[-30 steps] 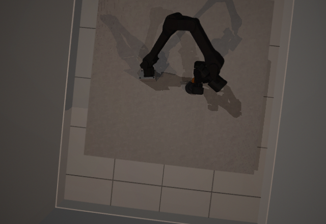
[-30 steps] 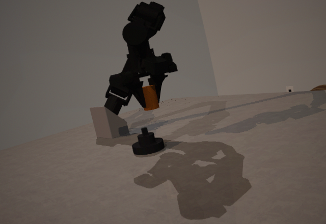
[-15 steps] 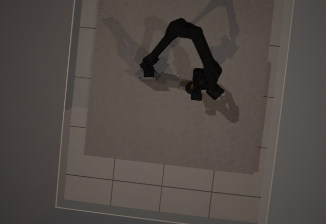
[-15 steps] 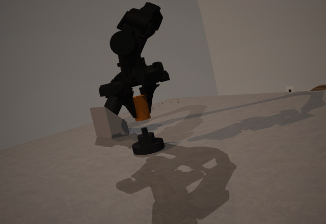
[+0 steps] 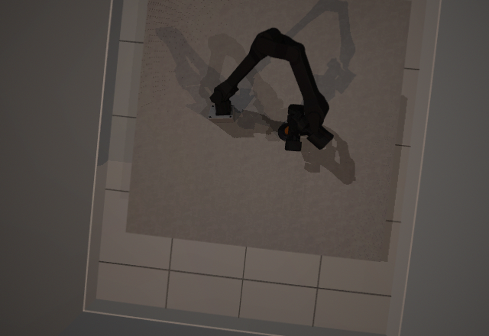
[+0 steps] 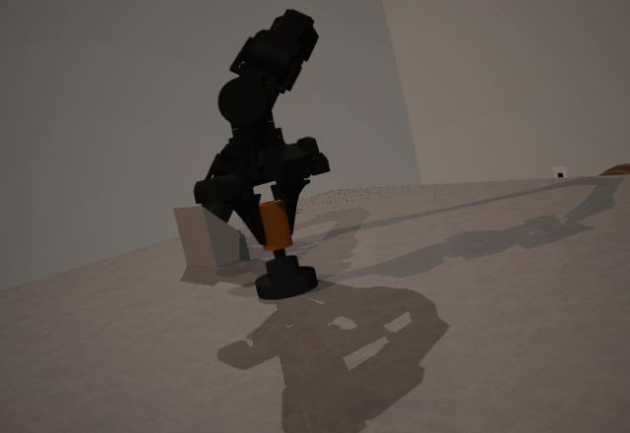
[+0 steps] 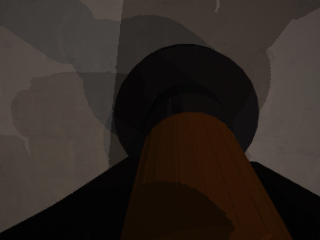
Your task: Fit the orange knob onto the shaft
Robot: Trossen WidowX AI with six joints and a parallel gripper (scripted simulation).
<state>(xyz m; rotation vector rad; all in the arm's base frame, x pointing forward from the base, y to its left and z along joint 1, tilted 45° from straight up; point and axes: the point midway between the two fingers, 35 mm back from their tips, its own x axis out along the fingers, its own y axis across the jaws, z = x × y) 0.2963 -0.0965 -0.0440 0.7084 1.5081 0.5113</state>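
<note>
Right now my gripper tip is 2 cm below the orange knob. Round my gripper tip: dark round pedestal (4 cm below).
</note>
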